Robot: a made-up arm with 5 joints.
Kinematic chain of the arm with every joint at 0, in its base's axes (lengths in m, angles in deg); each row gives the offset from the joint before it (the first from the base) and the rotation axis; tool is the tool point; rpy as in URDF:
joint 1: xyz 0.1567 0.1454 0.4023 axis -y
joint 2: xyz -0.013 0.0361 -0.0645 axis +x
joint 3: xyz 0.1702 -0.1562 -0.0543 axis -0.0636 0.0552 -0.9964
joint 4: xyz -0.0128 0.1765 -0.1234 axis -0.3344 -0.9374 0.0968
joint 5: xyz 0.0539 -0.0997 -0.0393 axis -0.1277 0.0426 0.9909
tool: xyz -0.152 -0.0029 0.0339 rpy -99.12 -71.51 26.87
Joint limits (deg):
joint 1: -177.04..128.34
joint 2: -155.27..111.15
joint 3: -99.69..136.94
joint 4: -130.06..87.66
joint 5: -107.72..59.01
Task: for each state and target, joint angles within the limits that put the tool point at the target. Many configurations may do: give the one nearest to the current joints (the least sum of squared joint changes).
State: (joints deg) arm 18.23 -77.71 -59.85 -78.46 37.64
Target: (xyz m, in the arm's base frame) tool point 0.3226 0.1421 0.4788
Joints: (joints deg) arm -38.13 -112.57 -55.43 -94.92 13.31
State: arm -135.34 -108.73 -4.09 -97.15 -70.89
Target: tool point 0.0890 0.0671 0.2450
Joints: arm -115.78 -131.77 6.07 -102.32 -53.19
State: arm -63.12 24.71 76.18 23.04 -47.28
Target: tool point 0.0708 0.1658 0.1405
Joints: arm -46.78 -1.07 41.23 -8.14 -9.12
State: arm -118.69 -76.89 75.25 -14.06 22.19
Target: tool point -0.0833 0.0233 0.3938
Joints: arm -138.22 -48.98 79.35 -11.00 5.21
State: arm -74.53 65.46 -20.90 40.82 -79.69
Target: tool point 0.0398 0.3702 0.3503
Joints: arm -85.00 68.49 -27.73 44.22 -63.76
